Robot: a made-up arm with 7 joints.
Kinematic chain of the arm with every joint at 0, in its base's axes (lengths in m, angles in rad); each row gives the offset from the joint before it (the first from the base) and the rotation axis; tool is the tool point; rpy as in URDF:
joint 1: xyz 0 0 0.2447 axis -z
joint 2: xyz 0 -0.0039 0.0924 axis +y
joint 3: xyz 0 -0.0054 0.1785 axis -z
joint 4: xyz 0 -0.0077 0.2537 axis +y
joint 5: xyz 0 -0.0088 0.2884 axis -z
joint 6: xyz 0 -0.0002 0.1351 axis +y
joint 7: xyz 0 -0.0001 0.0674 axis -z
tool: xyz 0 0 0 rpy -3.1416 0 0
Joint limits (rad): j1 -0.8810..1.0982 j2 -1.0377..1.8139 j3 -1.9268..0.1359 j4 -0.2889..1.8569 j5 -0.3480..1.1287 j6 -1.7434..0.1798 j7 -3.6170..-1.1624
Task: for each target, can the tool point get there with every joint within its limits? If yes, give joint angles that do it. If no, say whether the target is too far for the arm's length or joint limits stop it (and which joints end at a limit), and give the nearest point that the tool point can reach.
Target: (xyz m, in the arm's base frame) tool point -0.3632 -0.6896 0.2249
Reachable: no: joint limits stop it (at a limit: joint 1, joint 2, joint 4, joint 6) | nearest point -0.4507 -0.6453 0.5979 | short by 0.386 m
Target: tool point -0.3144 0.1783 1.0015
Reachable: yes | joints -0.7290 -0.0980 -1.7235 1.1310 0.1930 -1.5668 -3.0825
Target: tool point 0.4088 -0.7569 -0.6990
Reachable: no: too far | nearest point 0.2992 -0.5539 -0.2110 | short by 0.540 m
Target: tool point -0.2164 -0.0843 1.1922
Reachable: yes | joints -0.6919 -0.4714 -0.3317 0.5055 0.8978 -0.6559 -3.3673
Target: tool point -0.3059 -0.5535 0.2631
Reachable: no: joint limits stop it (at a limit: joint 1, joint 2, joint 4, joint 6) | nearest point -0.4544 -0.6430 0.5969 | short by 0.376 m
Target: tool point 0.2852 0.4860 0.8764
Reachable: yes | joints -0.3108 0.4879 -1.2388 1.1196 0.6308 -0.8650 -2.2535
